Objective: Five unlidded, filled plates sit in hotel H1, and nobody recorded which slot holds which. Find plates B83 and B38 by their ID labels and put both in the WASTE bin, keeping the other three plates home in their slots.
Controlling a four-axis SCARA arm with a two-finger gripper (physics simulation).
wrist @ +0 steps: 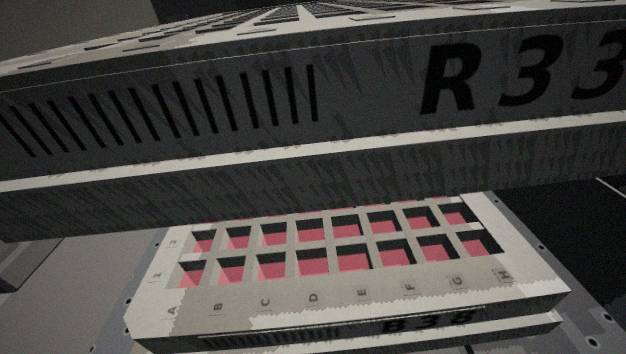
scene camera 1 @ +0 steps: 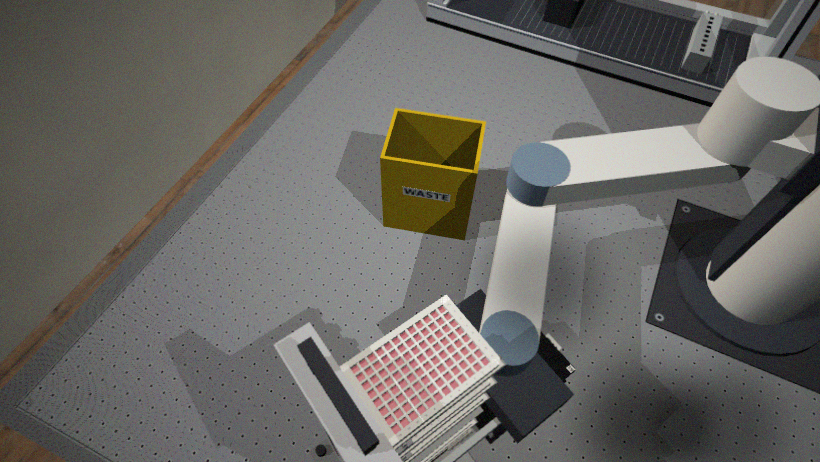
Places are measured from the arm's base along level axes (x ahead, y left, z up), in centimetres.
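Pixels of known places: arm's base, origin of the base link: (scene camera 1: pixel 744 291).
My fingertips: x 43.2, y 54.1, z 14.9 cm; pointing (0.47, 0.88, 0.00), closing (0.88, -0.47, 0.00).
Observation:
Ahead of a thing's pixels: the offset from my fingertips to its top centre. "*": to the spot under its first point.
In the wrist view, plate B38 @(dx -1.1, dy -2.1, dz -0.4 cm) (wrist: pixel 320 295) has pink-filled wells, and its ID label faces the camera. My gripper (scene camera 1: pixel 527 396), a dark block in the scene view, is shut on plate B38 at hotel H1. Its fingertips are hidden. Plate R33 @(dx -1.2, dy -2.1, dz +3.9 cm) (wrist: pixel 370 90) crosses the wrist view above B38 and hides B38's far part. Hotel H1 @(* dx +8.8, dy +2.7, dz +29.5 cm) (scene camera 1: pixel 288 345) stands at the bottom of the scene view, with a pink-welled top plate @(dx -1.2, dy -2.1, dz +25.2 cm) (scene camera 1: pixel 427 367) and more plates stacked below. No B83 label can be read. The yellow WASTE bin @(dx +15.6, dy -44.3, dz +6.3 cm) (scene camera 1: pixel 413 215) stands upright, open at the top.
The arm's white link (scene camera 1: pixel 522 258) runs from the shoulder side to the gripper, to the right of the bin. The dark robot base plate (scene camera 1: pixel 671 286) is at the right. A dark tray with a raised pale rim (scene camera 1: pixel 516 47) lies at the top right, holding a white slotted block @(* dx -22.4, dy -106.8, dz -4.3 cm) (scene camera 1: pixel 702 43).

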